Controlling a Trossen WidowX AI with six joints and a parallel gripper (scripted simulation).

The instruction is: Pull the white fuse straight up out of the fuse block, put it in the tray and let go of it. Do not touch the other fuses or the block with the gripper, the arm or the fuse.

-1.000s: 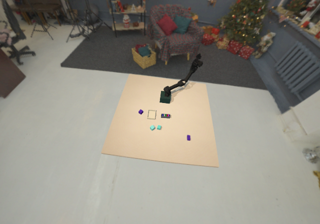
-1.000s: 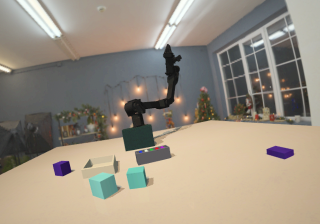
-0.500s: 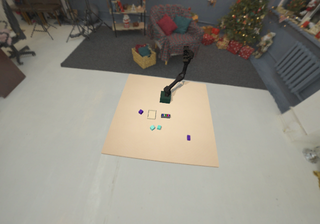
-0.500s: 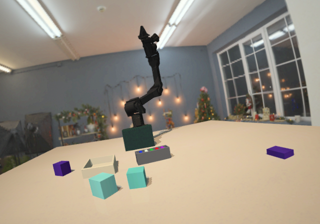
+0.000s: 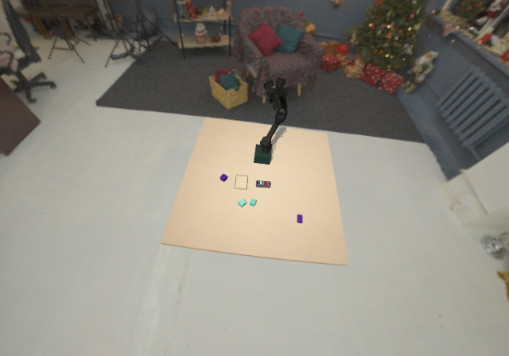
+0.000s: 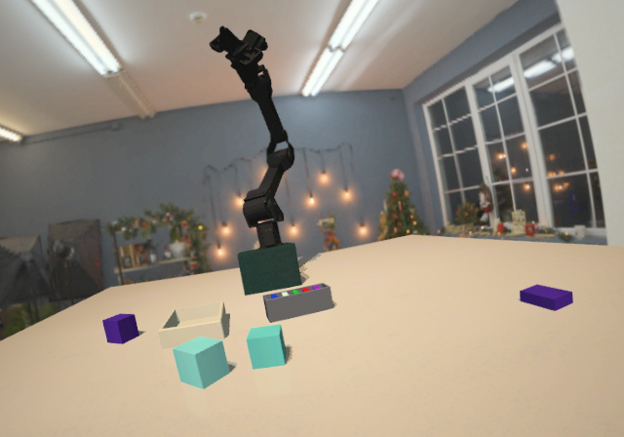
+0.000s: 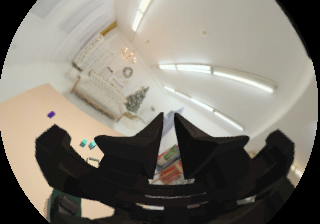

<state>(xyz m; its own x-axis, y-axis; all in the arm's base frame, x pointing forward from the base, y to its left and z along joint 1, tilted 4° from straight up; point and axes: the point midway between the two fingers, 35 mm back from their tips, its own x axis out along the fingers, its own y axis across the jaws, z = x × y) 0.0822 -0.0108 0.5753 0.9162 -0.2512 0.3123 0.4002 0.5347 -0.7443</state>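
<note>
Right now my gripper tip is 210 mm short of the white fuse, 60 mm to the right of it and 670 mm above it. From my gripper tip the other things lie so: flat purple block 440 mm ahead, 400 mm to the left, 680 mm below; purple cube 220 mm ahead, 250 mm to the right, 670 mm below; beige tray 220 mm ahead, 100 mm to the right, 690 mm below.
</note>
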